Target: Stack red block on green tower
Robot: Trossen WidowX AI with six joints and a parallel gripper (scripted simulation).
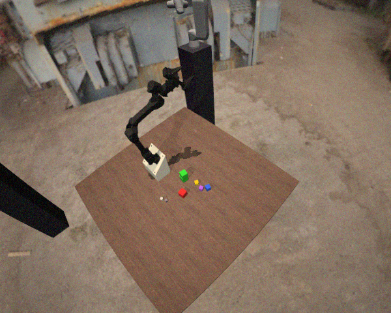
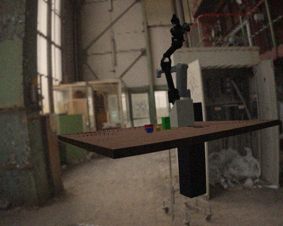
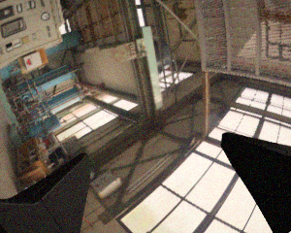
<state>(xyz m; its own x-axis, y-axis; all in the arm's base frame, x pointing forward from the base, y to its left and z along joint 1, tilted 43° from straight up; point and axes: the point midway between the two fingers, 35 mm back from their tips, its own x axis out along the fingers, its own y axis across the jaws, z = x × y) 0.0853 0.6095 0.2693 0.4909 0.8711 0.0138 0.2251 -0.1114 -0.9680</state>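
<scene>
Right now the red block is 150 mm ahead of my gripper tip, 290 mm to the right of it and 770 mm below it. Also, from my gripper tip: blue block 230 mm ahead, 120 mm to the right, 780 mm below; then yellow block 140 mm ahead, 150 mm to the right, 780 mm below; then purple block 200 mm ahead, 160 mm to the right, 780 mm below.
</scene>
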